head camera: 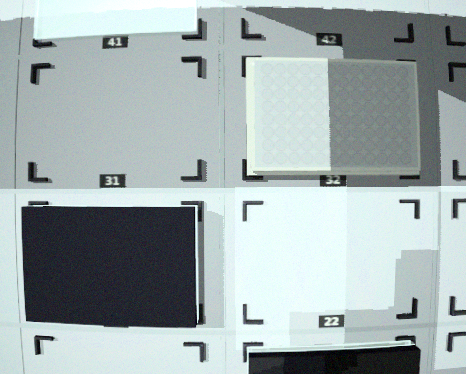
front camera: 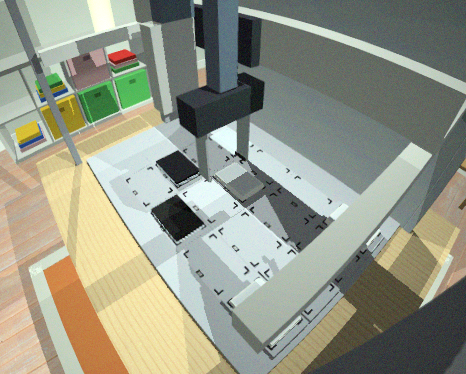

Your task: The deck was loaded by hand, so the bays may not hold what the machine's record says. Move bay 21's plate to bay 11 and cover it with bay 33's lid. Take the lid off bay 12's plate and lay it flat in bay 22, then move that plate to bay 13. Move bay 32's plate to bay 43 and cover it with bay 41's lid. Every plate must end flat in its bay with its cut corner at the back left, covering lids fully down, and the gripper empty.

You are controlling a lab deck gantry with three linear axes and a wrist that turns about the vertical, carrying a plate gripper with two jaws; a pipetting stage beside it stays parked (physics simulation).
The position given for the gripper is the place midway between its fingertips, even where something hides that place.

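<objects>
In the head camera view the gripper is out of frame, while it does appear in the front camera view (224, 166). A black lid is visible in the head camera view as well as the front camera view; on this lid, (head camera: 135, 266) and (front camera: 181, 168) are the same spot.
</objects>
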